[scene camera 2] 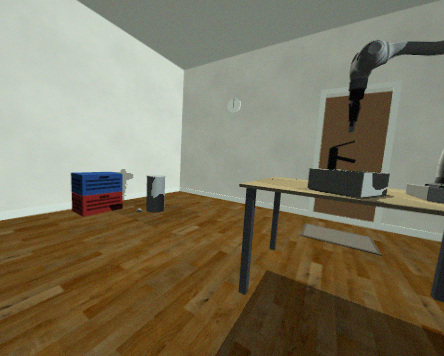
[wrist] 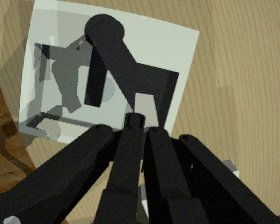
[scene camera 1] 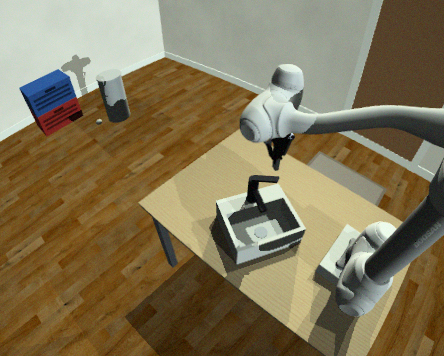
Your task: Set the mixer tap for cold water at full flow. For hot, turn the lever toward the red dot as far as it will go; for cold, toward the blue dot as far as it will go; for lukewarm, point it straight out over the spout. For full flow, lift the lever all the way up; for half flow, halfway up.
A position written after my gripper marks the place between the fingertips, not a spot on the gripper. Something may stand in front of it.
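A white sink basin (wrist: 53, 86) and a black mixer tap (wrist: 97, 72) are visible, as is my gripper (wrist: 142, 108).
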